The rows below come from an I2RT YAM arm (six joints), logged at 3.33 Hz.
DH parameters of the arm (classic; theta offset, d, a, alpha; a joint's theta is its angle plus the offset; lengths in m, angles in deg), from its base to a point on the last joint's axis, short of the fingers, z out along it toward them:
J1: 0 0.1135 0.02 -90
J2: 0 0 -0.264 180
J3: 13.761 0 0.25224 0
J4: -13.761 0 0.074 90
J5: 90 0 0 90
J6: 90 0.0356 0 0
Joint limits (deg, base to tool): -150..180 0..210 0..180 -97..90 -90..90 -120..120
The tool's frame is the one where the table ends.
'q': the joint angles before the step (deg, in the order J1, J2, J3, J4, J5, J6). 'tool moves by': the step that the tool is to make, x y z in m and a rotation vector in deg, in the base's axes. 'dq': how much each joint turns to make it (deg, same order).
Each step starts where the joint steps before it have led.
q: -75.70 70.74 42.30 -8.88 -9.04 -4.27
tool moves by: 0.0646 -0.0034 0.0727 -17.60 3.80 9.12
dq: 13.31 1.20 12.06 3.69 8.44 -6.47
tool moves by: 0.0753 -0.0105 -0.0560 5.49 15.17 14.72
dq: 10.57 15.41 4.51 -1.97 1.06 -10.53
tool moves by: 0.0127 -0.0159 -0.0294 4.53 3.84 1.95
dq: -0.12 7.29 2.55 -1.20 -1.48 -1.47
